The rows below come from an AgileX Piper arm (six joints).
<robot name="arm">
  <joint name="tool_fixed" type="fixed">
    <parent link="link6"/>
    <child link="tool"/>
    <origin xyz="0 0 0" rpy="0 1.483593 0"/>
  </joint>
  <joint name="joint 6" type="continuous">
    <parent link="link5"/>
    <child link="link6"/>
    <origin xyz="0.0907 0 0.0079"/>
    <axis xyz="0.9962 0 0.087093"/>
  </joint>
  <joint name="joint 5" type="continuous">
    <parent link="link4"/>
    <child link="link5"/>
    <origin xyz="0 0 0"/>
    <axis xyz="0 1 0"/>
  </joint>
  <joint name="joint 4" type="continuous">
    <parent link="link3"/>
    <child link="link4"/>
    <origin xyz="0.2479 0 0.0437"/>
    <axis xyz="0.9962 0 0.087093"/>
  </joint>
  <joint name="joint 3" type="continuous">
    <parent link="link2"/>
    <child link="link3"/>
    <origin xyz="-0.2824 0 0.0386"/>
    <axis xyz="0 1 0"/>
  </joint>
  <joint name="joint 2" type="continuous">
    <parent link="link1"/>
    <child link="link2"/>
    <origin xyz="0 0 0"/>
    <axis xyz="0 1 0"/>
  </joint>
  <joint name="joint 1" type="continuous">
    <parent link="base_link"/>
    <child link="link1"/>
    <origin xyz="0 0 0.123"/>
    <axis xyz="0 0 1"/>
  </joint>
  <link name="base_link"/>
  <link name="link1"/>
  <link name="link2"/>
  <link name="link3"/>
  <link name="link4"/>
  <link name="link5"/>
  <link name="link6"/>
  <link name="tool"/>
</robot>
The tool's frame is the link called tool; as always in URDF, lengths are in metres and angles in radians. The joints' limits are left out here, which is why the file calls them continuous.
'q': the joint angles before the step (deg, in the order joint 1, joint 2, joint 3, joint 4, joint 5, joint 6). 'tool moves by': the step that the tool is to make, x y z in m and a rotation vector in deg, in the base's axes. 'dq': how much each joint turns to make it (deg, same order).
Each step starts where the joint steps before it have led.
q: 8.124, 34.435, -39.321, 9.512, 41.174, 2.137
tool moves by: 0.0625, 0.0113, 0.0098, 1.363, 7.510, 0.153
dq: 0.004, 16.582, -8.803, 2.409, -0.547, 0.003
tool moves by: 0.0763, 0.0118, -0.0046, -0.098, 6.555, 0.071
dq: -0.015, 17.886, -10.892, 1.072, -0.456, -0.323
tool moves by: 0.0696, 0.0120, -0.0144, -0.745, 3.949, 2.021
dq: 0.017, 15.446, -11.464, 1.815, 0.505, -2.934
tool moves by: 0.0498, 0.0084, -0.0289, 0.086, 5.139, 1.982
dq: -0.297, 11.965, -8.353, 2.482, 2.069, -2.838
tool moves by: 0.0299, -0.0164, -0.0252, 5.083, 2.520, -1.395
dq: -4.242, 6.872, -3.351, 9.132, 0.105, -6.381
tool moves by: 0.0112, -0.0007, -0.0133, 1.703, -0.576, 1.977
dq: -0.818, 2.897, -0.745, 5.308, -0.929, -6.135
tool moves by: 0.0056, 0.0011, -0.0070, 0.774, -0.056, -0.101
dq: -0.005, 1.453, -0.397, 1.608, -0.885, -1.131
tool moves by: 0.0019, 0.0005, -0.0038, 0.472, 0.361, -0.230
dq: 0.001, 0.631, -0.058, 0.636, -0.226, -0.130
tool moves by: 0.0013, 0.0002, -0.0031, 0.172, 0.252, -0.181
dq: 0.010, 0.456, 0.016, 0.275, -0.254, -0.049
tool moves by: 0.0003, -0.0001, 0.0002, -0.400, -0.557, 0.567
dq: -0.011, -0.006, 0.009, 0.140, -0.224, -0.972
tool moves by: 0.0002, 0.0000, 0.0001, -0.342, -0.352, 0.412
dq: 0.012, 0.005, -0.013, -0.013, -0.128, -0.606
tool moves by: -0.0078, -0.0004, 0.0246, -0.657, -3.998, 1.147
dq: -0.003, -3.399, -0.005, 0.002, 0.003, -1.536
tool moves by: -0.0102, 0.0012, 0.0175, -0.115, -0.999, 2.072
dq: -0.002, -2.646, -0.091, 0.000, 2.545, -0.949
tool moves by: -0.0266, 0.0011, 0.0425, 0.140, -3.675, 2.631
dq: -0.006, -6.715, 0.004, -0.102, 3.961, -0.602
